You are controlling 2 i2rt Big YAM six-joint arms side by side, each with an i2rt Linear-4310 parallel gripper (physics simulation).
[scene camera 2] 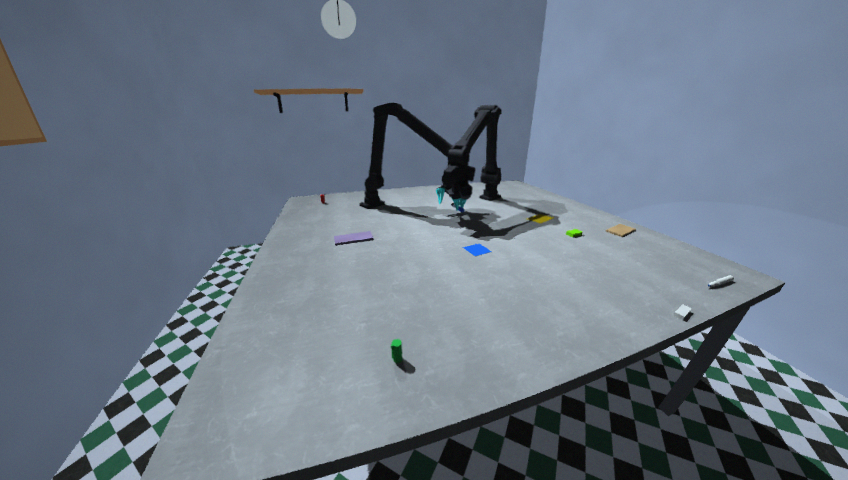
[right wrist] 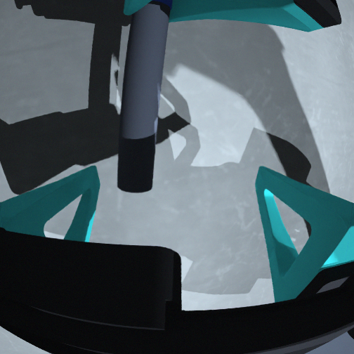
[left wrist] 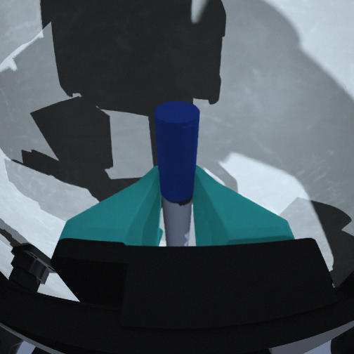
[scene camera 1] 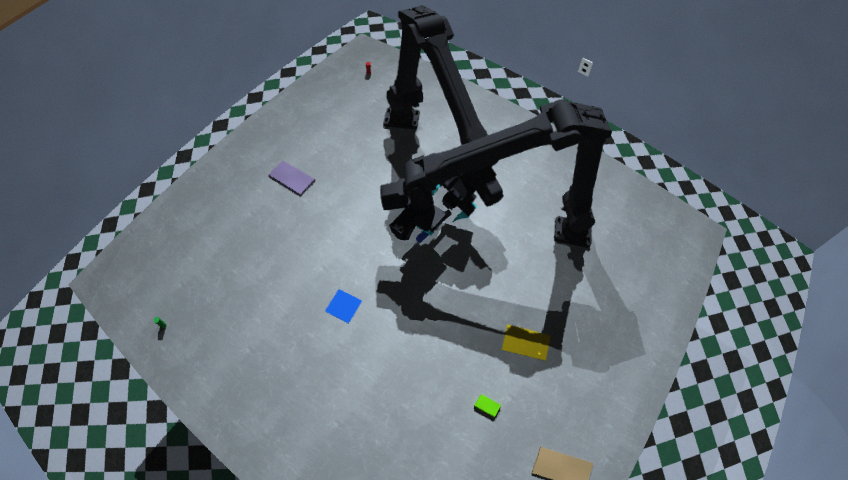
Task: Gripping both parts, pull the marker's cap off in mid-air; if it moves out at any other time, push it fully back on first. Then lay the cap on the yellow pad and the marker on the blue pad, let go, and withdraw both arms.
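Places are measured from the left arm's base along level axes (x back, y left, z down), in centimetres.
Where they show: left gripper, fingertip midpoint: [scene camera 2: 459, 209] [scene camera 1: 428, 232]; right gripper, fingertip midpoint: [scene camera 2: 448, 206] [scene camera 1: 441, 209]; left arm's base, link origin: [scene camera 2: 489, 197] [scene camera 1: 572, 233]; right arm's base, link origin: [scene camera 2: 372, 205] [scene camera 1: 401, 119].
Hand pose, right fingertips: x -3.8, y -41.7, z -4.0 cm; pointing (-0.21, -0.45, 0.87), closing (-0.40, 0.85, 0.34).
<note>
Each offset is from my right fingertips to the top centre of the thing.
The marker has a blue cap @(dy -3.1, dx -10.9, dz -3.2 cm) [scene camera 1: 421, 236] [scene camera 2: 460, 209] [left wrist: 177, 150] and a grey barrel [left wrist: 177, 225] [right wrist: 144, 75] with a black tail end [right wrist: 135, 165]. It is held above the table. My left gripper [left wrist: 176, 174] is shut on the cap; a thin dark band shows where cap and barrel meet. My right gripper [right wrist: 177, 174] is wide open and empty. In the right wrist view the tail end appears between its fingertips, nearer the left finger; the depth is unclear. The yellow pad @(dy +30.5, dx -34.6, dz +3.9 cm) [scene camera 1: 526, 350] [scene camera 2: 542, 219] and the blue pad @(dy -20.6, dx -34.7, dz +3.9 cm) [scene camera 1: 343, 306] [scene camera 2: 477, 249] bear nothing.
A lime block @(dy +22.6, dx -54.1, dz +2.5 cm) [scene camera 1: 487, 405] [scene camera 2: 573, 233] and a tan board @(dy +44.9, dx -67.6, dz +3.2 cm) [scene camera 1: 562, 463] [scene camera 2: 620, 230] lie beyond the yellow pad. A purple slab @(dy -50.5, dx +4.4, dz +3.2 cm) [scene camera 1: 291, 177] [scene camera 2: 353, 237], a green cylinder @(dy -72.0, dx -54.7, dz -0.8 cm) [scene camera 1: 160, 323] [scene camera 2: 396, 350] and a red one @(dy -40.3, dx +61.8, dz -0.8 cm) [scene camera 1: 368, 68] stand apart. The two arms cross closely above the table.
</note>
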